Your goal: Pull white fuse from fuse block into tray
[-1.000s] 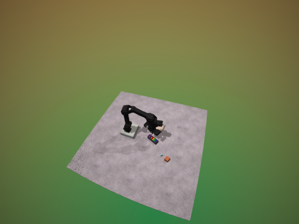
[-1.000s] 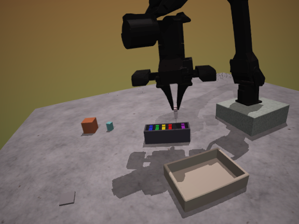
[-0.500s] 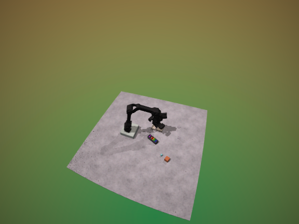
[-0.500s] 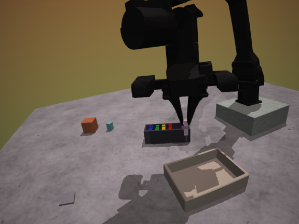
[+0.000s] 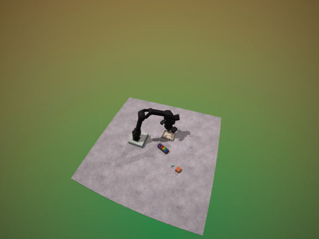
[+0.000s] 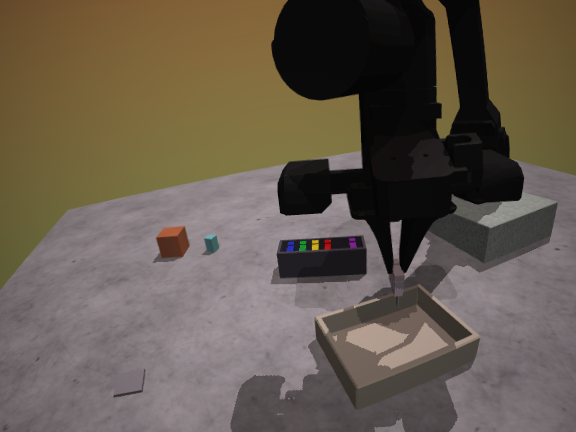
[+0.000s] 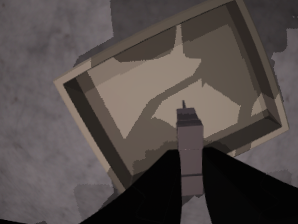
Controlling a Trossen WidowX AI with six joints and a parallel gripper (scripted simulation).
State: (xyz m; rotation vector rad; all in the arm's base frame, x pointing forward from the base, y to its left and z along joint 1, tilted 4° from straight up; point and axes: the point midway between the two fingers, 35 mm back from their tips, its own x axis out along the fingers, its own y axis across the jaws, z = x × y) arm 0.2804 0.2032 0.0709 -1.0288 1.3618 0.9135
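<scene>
My gripper tip is 9 cm above the tray. Also, from my gripper tip: teal cube: 31 cm to the right, 17 cm ahead, 8 cm below; orange cube: 33 cm to the right, 24 cm ahead, 7 cm below; white fuse: 1 cm below.
</scene>
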